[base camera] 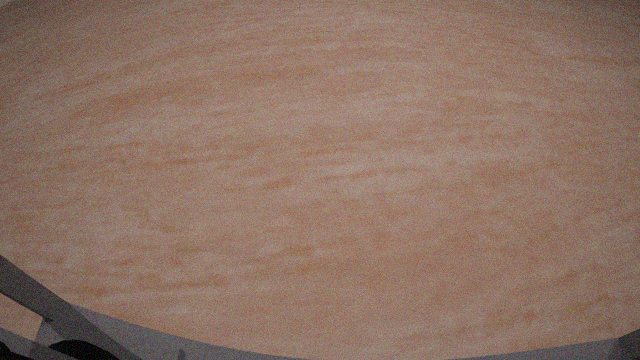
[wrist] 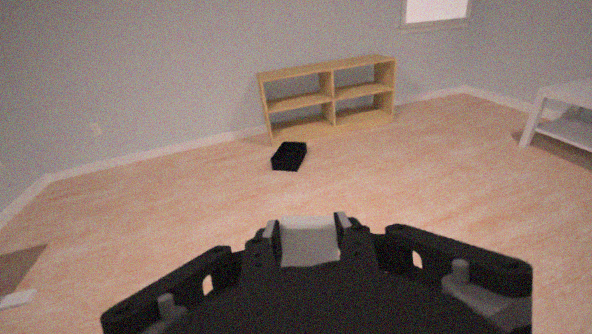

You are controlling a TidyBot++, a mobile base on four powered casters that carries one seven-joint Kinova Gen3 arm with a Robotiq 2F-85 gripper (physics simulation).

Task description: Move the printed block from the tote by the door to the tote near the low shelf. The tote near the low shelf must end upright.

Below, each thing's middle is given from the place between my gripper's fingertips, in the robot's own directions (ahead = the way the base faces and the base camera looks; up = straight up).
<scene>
Right now the pale grey printed block (wrist: 306, 241) is 1 cm below my hand.
</scene>
